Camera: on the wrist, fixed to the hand. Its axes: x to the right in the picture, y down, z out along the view.
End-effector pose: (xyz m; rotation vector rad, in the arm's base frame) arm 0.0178 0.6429 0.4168 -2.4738 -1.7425 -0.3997
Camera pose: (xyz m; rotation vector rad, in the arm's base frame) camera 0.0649 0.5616 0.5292 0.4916 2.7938 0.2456
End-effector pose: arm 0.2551 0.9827 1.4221 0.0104 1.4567 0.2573
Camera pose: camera 0.1226 1.0383 1.4502 -1.1239 0.9099 -0.9364
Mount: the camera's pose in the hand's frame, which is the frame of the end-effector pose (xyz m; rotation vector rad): -0.0297 0.0808 -0.1185 -0.1071 -0.1790 -1.5870
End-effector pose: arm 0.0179 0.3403 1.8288 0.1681 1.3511 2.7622
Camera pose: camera 0.0319 0.1949 1.8183 -0.4539 0.6661 1.3803
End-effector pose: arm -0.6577 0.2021 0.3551 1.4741 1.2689 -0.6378
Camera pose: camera -0.6181 0.3085 0.4477 0.0146 2.1214 -1.5818
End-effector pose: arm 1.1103 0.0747 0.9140 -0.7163 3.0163 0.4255
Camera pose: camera 1.1071 0.1257 1.0513 -2.3747 1.4268 0.4409
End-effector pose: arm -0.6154 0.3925 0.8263 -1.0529 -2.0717 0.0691
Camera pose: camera -0.4725 0.3906 0.8584 0.7658 -2.4977 -0.7490
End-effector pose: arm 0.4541 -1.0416 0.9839 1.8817 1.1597 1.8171
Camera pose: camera 0.3752 -1.1522 1.0385 0.4893 1.6206 0.7061
